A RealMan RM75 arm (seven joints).
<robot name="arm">
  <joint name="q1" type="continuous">
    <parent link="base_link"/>
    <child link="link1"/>
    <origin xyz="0 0 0.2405" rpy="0 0 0"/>
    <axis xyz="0 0 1"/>
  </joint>
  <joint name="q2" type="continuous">
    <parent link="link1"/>
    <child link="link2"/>
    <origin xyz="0 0 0" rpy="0 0 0"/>
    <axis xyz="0 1 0"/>
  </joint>
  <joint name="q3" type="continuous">
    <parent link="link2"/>
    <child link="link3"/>
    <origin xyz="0 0 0.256" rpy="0 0 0"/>
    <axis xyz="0 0 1"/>
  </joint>
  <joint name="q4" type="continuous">
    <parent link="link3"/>
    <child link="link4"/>
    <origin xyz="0 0 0" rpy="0 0 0"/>
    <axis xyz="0 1 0"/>
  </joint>
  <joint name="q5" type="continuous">
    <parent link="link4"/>
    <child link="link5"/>
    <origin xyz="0 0 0.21" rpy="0 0 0"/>
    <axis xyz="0 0 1"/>
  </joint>
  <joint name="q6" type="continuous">
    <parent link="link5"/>
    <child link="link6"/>
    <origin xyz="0 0 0" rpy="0 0 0"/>
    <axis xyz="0 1 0"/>
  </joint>
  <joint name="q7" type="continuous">
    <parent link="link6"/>
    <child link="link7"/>
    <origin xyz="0 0 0.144" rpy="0 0 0"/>
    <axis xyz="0 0 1"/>
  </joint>
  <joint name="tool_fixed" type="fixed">
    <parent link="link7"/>
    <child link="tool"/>
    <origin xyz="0 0 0" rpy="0 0 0"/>
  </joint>
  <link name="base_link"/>
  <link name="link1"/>
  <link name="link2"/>
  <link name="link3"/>
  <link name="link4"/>
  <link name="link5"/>
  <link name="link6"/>
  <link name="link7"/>
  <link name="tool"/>
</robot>
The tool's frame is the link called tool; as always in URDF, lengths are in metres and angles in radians. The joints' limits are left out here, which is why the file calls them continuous.
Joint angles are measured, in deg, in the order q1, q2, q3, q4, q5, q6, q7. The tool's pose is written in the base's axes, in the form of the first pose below.
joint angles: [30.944 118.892 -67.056 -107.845 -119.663 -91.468 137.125]
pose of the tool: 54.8 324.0 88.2 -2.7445 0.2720 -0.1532
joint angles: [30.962 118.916 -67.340 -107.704 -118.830 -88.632 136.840]
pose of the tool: 49.1 327.7 89.9 -2.7198 0.3099 -0.1301
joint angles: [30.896 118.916 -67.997 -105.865 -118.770 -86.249 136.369]
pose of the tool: 50.8 333.9 86.8 -2.7134 0.3290 -0.1392
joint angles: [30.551 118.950 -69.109 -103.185 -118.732 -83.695 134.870]
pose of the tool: 56.1 340.6 80.0 -2.7129 0.3374 -0.1487
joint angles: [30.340 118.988 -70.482 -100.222 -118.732 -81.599 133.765]
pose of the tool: 62.3 346.4 70.7 -2.7257 0.3388 -0.1697
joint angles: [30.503 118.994 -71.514 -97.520 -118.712 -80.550 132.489]
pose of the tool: 67.5 350.4 61.8 -2.7444 0.3292 -0.1835
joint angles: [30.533 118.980 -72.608 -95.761 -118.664 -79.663 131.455]
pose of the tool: 70.7 352.3 54.6 -2.7574 0.3191 -0.1873
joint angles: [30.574 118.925 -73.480 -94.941 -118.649 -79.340 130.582]
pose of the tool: 71.7 352.4 49.8 -2.7663 0.3064 -0.1804
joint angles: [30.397 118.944 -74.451 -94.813 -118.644 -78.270 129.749]
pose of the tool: 70.7 352.6 46.7 -2.7597 0.3028 -0.1623
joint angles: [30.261 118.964 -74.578 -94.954 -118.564 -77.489 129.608]
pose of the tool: 69.8 353.4 47.3 -2.7488 0.3102 -0.1557
